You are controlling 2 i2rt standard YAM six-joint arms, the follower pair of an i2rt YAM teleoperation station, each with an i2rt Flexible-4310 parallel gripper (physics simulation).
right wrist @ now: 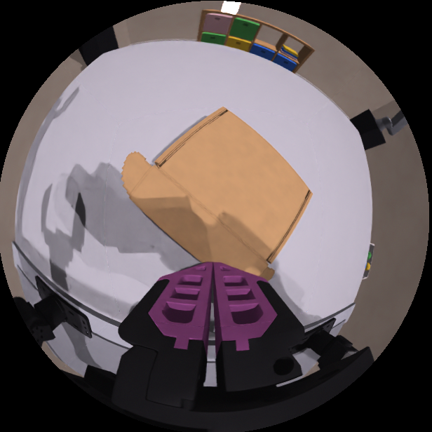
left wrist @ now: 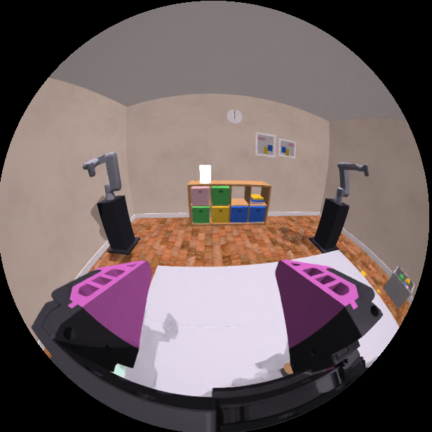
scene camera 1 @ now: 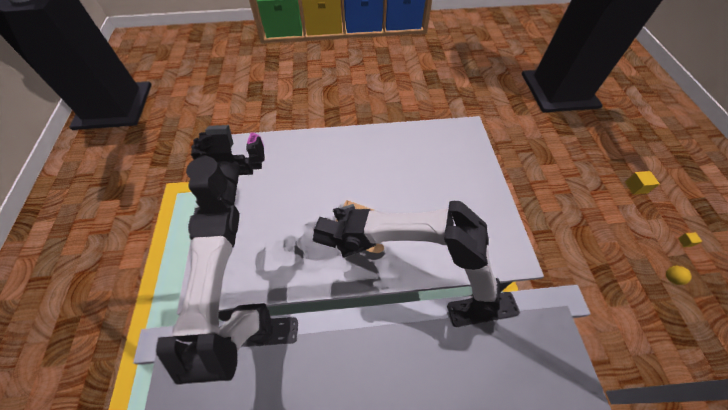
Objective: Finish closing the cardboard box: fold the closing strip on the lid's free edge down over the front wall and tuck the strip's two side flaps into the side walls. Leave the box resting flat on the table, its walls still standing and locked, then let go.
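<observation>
The brown cardboard box lies on the table with its lid down, turned at a slant; in scene camera 1 the right arm hides most of it. The closing strip sticks out from the lid's near edge. One side flap stands out at the strip's left end, the other side flap at its right end, partly hidden. My right gripper is shut and empty, its tips at the strip's outer edge; whether they touch it is unclear. My left gripper is open and empty, above the table's left side, away from the box.
The white table bears the box. A cubby shelf with coloured bins and two black pedestals stand on the floor beyond. Yellow blocks and a yellow ball lie on the floor at the right.
</observation>
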